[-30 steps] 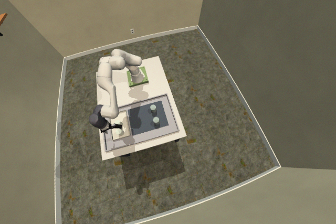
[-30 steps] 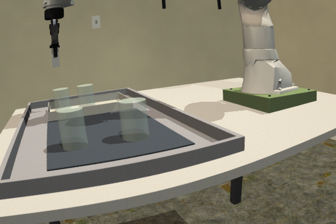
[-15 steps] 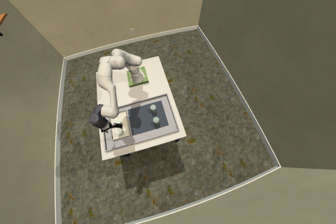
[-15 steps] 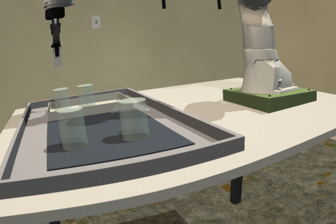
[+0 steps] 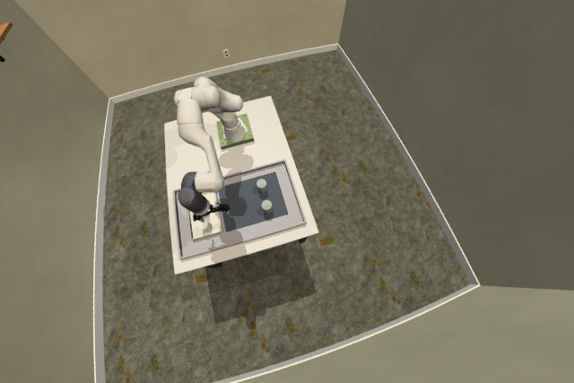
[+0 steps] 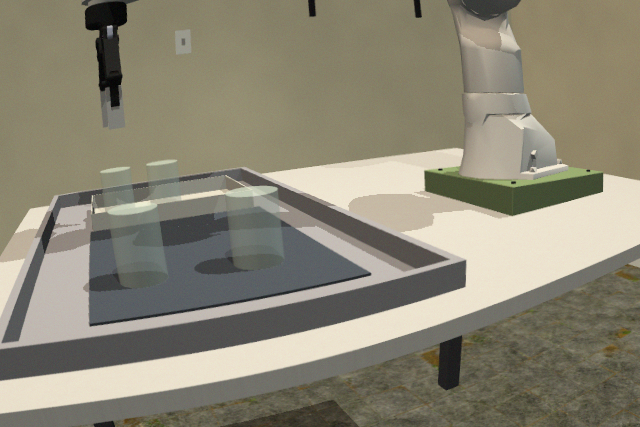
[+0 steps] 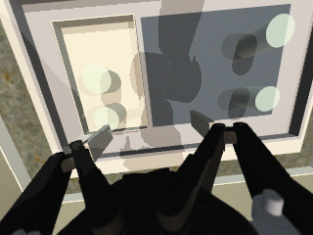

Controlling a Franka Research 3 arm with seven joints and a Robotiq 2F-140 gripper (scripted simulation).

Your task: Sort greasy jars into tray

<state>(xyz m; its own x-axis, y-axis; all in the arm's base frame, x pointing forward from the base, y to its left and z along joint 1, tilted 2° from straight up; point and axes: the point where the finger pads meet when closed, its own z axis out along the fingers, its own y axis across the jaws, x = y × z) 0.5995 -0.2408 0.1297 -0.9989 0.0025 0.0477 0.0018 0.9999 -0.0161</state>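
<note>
Right now my hand is 8 cm past the dark mat, 21 cm to the right of it and 18 cm above it. Also, from my hand: cream tray 10 cm behind, 11 cm to the right, 17 cm below.
</note>
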